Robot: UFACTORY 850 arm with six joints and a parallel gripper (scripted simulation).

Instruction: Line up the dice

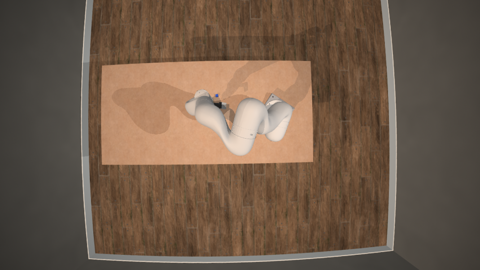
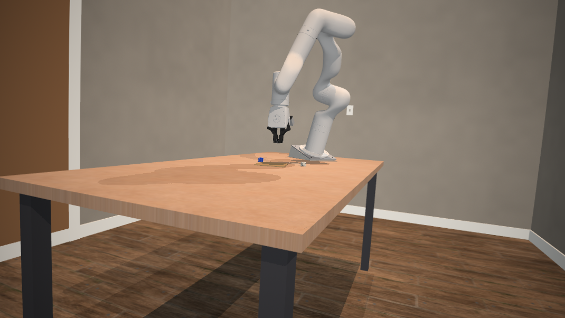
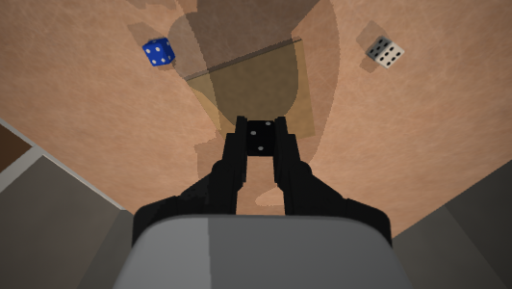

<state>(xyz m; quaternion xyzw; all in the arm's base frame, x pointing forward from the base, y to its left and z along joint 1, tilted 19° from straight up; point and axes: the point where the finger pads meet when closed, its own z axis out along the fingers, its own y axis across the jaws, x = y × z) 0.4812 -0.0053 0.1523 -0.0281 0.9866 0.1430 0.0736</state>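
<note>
The mat is 5 cm ahead of my hand and 12 cm below it. Also, from my hand: black die (1 cm below); blue die (2 cm behind, 11 cm to the right, 11 cm below); white die (4 cm behind, 13 cm to the left, 11 cm below).
</note>
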